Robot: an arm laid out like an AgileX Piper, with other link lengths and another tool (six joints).
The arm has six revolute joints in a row. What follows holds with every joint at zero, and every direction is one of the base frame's. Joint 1 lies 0.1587 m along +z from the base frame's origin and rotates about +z. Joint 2 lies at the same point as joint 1 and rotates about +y. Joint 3 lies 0.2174 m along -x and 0.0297 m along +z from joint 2 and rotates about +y. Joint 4 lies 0.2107 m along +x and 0.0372 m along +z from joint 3 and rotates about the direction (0.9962, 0, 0.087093). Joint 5 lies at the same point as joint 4 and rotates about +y. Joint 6 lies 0.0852 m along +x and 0.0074 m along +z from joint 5 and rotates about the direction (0.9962, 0, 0.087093). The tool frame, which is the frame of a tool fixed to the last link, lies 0.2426 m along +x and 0.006 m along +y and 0.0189 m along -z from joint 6; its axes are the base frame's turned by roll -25.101, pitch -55.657 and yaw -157.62 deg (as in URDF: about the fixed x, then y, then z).
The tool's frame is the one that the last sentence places.
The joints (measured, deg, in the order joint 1, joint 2, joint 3, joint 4, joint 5, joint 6), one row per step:
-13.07, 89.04, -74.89, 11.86, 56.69, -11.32
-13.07, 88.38, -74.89, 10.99, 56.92, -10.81
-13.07, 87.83, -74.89, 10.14, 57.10, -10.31
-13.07, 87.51, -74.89, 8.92, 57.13, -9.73
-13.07, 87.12, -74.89, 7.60, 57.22, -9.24
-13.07, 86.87, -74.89, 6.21, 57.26, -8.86
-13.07, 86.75, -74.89, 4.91, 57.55, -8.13
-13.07, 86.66, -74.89, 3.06, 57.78, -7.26
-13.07, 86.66, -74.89, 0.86, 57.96, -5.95
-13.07, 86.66, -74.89, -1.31, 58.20, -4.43
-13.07, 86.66, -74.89, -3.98, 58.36, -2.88
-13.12, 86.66, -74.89, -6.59, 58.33, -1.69
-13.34, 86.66, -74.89, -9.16, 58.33, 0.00
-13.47, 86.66, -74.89, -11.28, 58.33, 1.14
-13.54, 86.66, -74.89, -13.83, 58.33, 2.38
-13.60, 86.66, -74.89, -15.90, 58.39, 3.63
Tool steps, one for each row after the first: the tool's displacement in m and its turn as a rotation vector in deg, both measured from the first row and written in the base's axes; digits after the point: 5 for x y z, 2 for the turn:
-0.00107, -0.00378, 0.00271, -0.70, -0.20, -0.28
-0.00207, -0.00752, 0.00492, -1.38, -0.34, -0.57
-0.00313, -0.01322, 0.00580, -2.37, -0.33, -0.92
-0.00451, -0.01944, 0.00703, -3.49, -0.32, -1.17
-0.00595, -0.02613, 0.00761, -4.71, -0.22, -1.32
-0.00873, -0.03175, 0.00719, -5.61, 0.23, -1.77
-0.01188, -0.04016, 0.00667, -7.00, 0.75, -2.30
-0.01522, -0.05013, 0.00595, -8.53, 1.35, -3.19
-0.01875, -0.05978, 0.00550, -9.95, 1.97, -4.29
-0.02237, -0.07210, 0.00569, -11.88, 2.54, -5.37
-0.02498, -0.08483, 0.00674, -13.94, 2.88, -6.19
-0.02786, -0.09788, 0.00823, -15.75, 3.19, -7.64
-0.03019, -0.10849, 0.00985, -17.36, 3.41, -8.56
-0.03278, -0.12079, 0.01228, -19.36, 3.64, -9.45
-0.03510, -0.13052, 0.01450, -20.88, 3.82, -10.40

